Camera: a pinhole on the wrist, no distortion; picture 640 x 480 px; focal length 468.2 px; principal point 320.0 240.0 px. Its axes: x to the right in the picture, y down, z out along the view. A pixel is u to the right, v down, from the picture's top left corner.
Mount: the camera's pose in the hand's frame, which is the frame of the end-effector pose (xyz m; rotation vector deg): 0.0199 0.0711 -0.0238 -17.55 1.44 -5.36
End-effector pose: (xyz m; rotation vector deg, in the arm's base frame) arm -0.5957 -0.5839 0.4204 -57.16 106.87 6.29
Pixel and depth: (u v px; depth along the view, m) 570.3 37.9 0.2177
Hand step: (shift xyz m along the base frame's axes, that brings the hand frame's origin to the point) 0.1015 0.0435 -0.2281
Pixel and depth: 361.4 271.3 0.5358
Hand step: 0.1470 0.3430 -0.4044
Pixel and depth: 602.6 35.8 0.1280
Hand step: 0.0308 0.0294 -0.1518
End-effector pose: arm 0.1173 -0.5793 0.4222 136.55 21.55 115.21
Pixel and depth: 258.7 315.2 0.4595
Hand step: 0.4306 -0.2194 -0.0421
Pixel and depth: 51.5 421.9 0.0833
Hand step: 0.0656 -0.1245 -0.0091
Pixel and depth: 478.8 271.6 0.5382
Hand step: 0.5423 -0.1285 0.1719
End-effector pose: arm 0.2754 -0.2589 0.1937 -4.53 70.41 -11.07
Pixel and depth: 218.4 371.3 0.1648
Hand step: 0.1285 0.1603 0.0174
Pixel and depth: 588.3 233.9 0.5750
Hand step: 0.6325 0.1079 -0.2013
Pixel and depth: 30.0 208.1 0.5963
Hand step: 0.4480 0.2795 0.4517
